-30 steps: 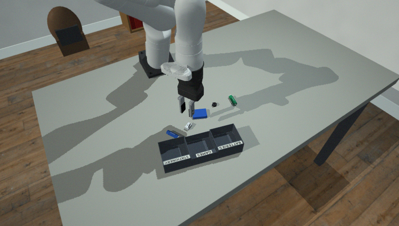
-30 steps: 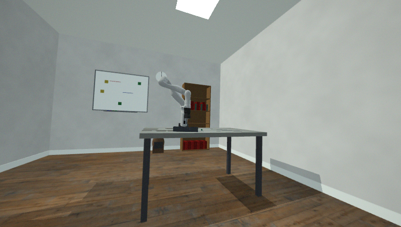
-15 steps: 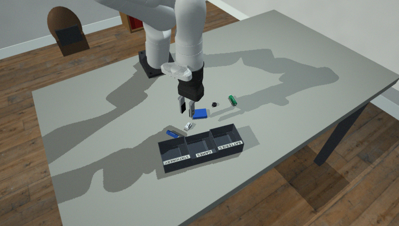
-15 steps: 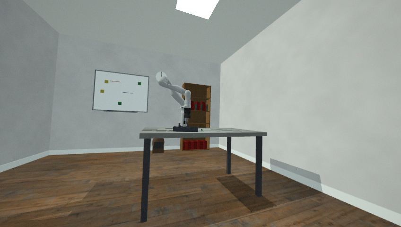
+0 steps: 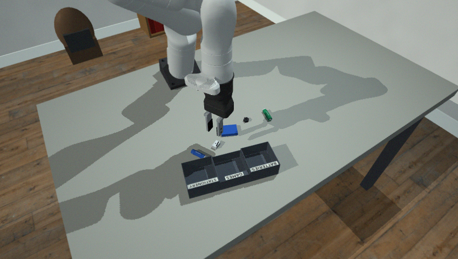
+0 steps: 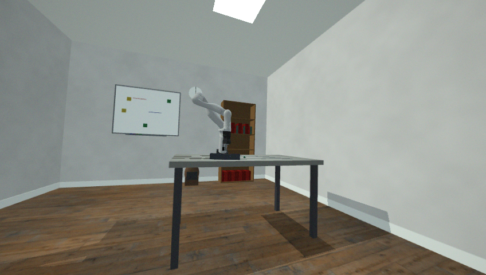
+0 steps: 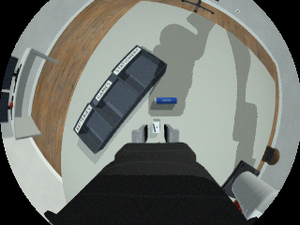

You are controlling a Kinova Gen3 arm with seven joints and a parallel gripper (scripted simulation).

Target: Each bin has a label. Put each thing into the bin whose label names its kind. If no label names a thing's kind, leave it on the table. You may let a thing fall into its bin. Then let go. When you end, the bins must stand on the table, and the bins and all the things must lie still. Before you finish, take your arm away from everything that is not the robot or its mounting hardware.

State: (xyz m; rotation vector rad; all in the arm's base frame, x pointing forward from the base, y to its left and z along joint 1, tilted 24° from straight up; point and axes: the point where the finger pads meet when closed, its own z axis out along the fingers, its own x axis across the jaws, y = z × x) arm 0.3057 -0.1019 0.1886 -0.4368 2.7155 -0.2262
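Now: hand 80 mm above the small white thing. The rest, counted from my hand: blue battery (80 mm below, 60 mm to the right); blue block (80 mm below, 70 mm to the left, 20 mm behind); black piece (140 mm to the left, 80 mm below, 20 mm behind).
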